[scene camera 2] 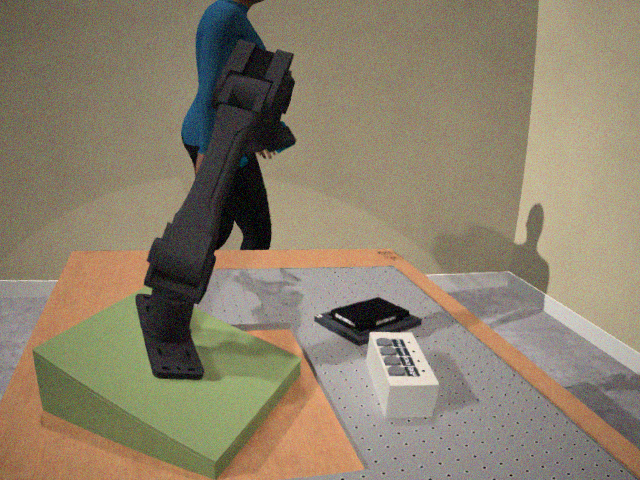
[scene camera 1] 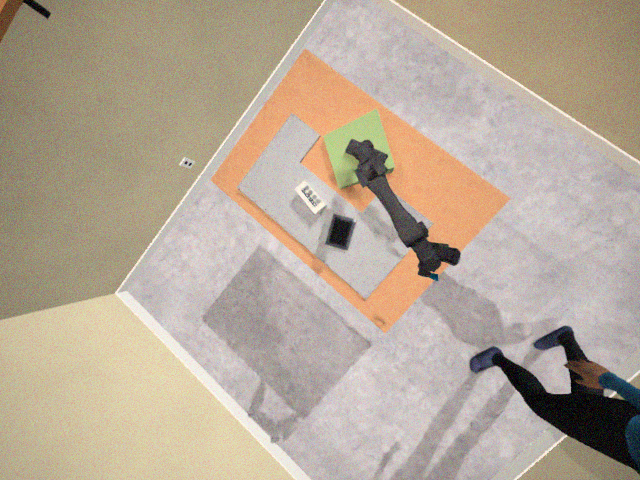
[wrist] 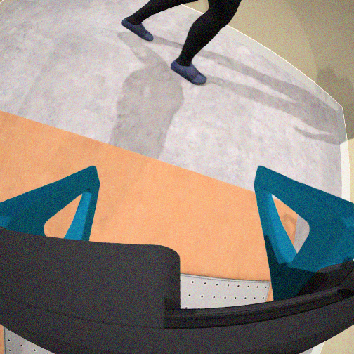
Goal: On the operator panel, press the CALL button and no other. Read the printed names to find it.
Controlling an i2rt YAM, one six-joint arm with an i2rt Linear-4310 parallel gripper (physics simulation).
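Places are measured from the arm's base along level axes (x down, y left, z ahead), in centimetres.
Pixels of known places: gripper, fingertip midpoint: [scene camera 2: 258, 158] [scene camera 1: 441, 269]; arm's base at its link origin: [scene camera 2: 165, 336].
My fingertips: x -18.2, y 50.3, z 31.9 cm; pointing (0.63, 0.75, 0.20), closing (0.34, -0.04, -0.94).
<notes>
Ahead of a thing's pixels: the offset from my fingertips to its top centre. Level surfaces: height alone.
The operator panel @[dx +18.5, dy -65.0, dz -1.0 cm] [scene camera 1: 306, 202] [scene camera 2: 409, 400] is a white box standing on the grey perforated board. On its top is a row of grey buttons @[dx +18.5, dy -65.7, dz -3.2 cm] [scene camera 2: 391, 360], each beside a dark printed label. The printed names are too small and blurred to read, so I cannot tell which button is CALL. The panel does not show in the wrist view. My gripper [wrist: 176, 174] is open, with its two blue fingers wide apart and no object between them. It is high up and well away from the panel, near the table's edge on the person's side. In the scene views its fingers are mostly hidden by the arm.
A black-screened device @[dx +21.4, dy -43.1, dz +7.0 cm] [scene camera 1: 340, 231] [scene camera 2: 371, 313] on a dark base lies beside the panel. The arm stands on a green wedge block [scene camera 1: 379, 124] [scene camera 2: 232, 403]. The perforated board @[dx +24.1 cm] [scene camera 1: 273, 160] [scene camera 2: 465, 439] [wrist: 225, 291] lies on the orange table @[dx +25.4 cm] [scene camera 1: 439, 170] [wrist: 200, 225]. A person [scene camera 1: 578, 408] [scene camera 2: 206, 93] stands beyond the table.
</notes>
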